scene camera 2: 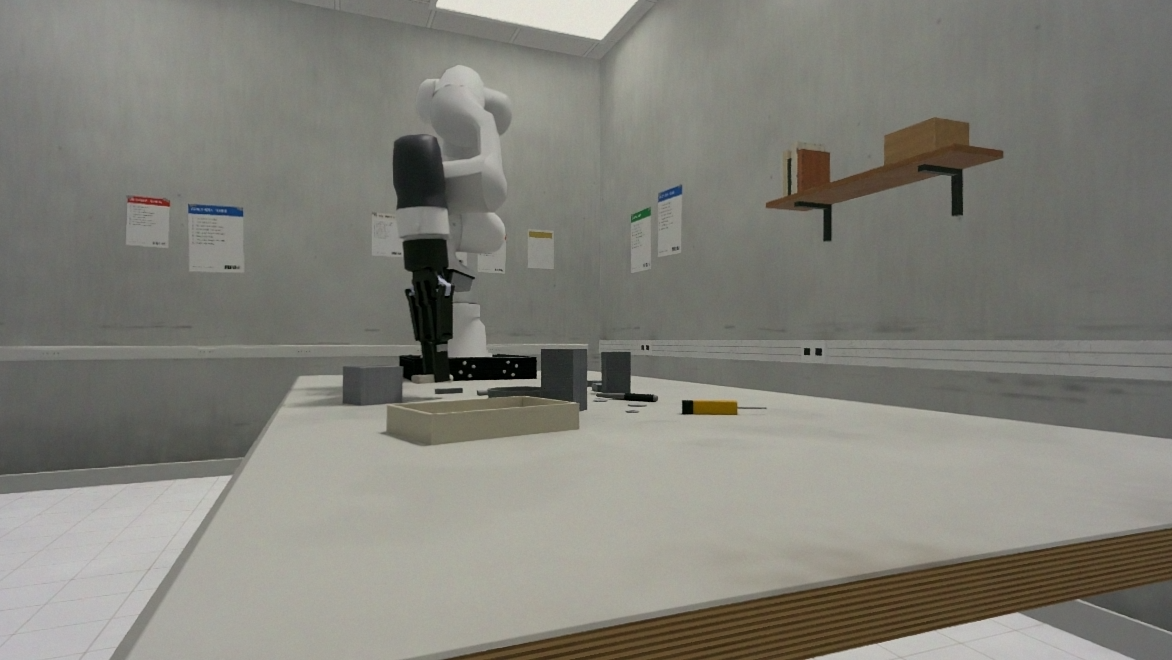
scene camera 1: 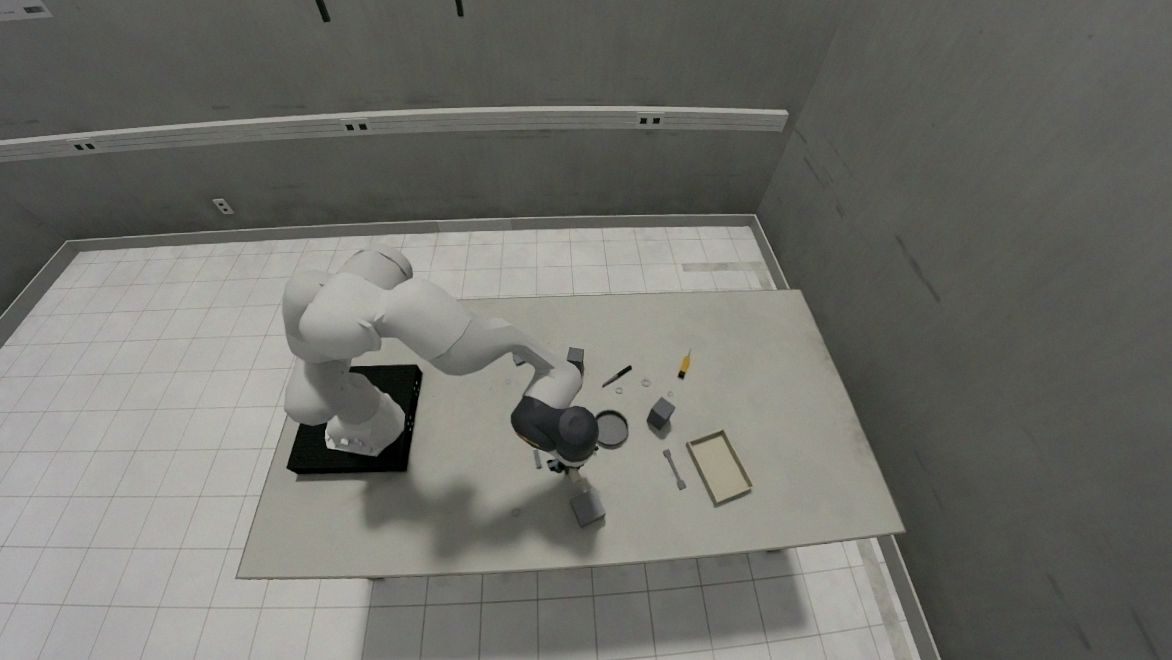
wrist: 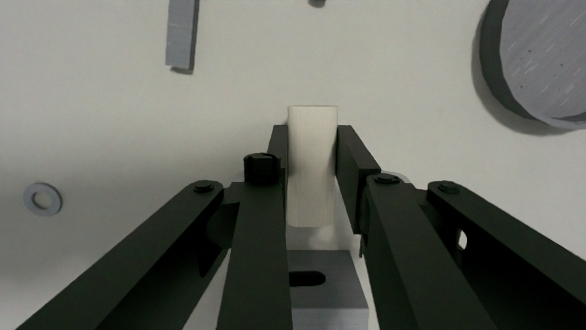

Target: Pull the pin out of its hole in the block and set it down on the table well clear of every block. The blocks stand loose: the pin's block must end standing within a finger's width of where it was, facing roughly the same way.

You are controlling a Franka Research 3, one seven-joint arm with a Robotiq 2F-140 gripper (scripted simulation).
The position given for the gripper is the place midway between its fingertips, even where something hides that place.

Observation:
In view: the gripper (scene camera 2: pixel 437 381), a grey block (scene camera 2: pixel 380 384), a shallow tray (scene camera 2: pixel 433 429), a yellow screwdriver (scene camera 2: pixel 699 407), a round dish (scene camera 1: pixel 613 426) and a grey block (scene camera 2: pixel 563 371).
The round dish is seen too in the wrist view (wrist: pixel 538 47). The gripper also shows in the wrist view (wrist: pixel 311 148). The wrist view misses the shallow tray: it is out of frame. The wrist view misses the yellow screwdriver: it is out of frame.

